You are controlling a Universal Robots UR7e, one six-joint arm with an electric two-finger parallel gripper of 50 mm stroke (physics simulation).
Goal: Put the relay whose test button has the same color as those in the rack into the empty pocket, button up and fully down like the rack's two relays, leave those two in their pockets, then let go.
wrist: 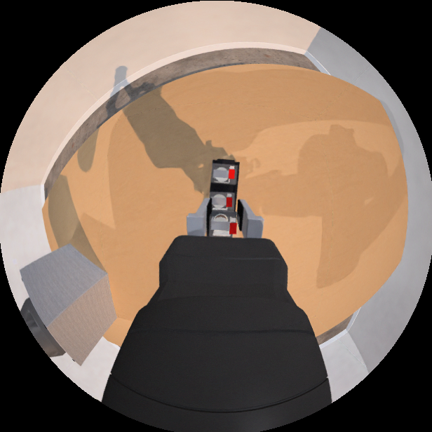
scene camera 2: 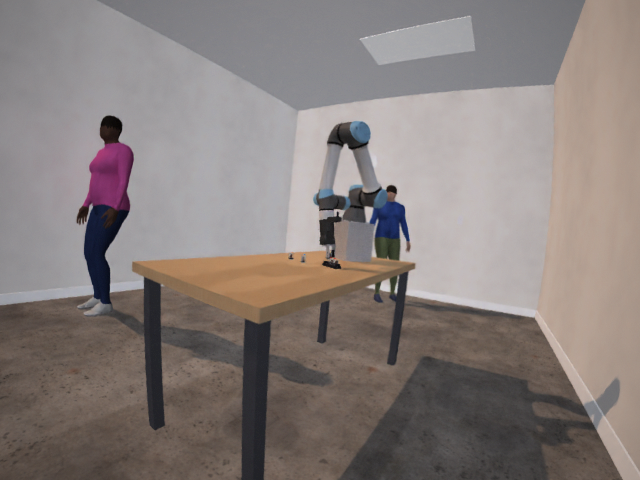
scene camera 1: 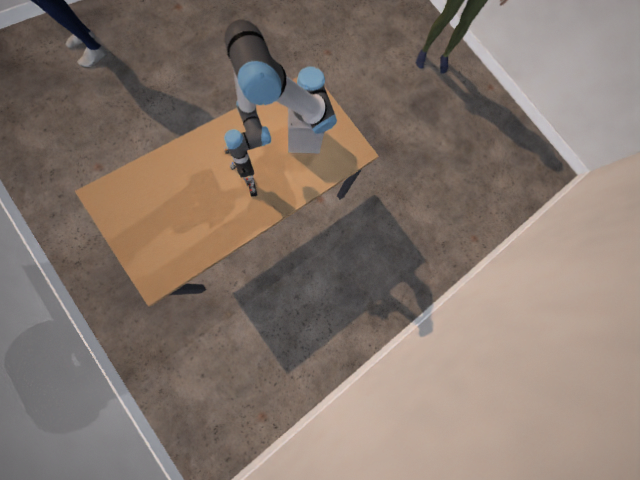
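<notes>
Visible from the wrist: a red-button relay (wrist: 221, 223), together with my gripper (wrist: 224, 208).
</notes>
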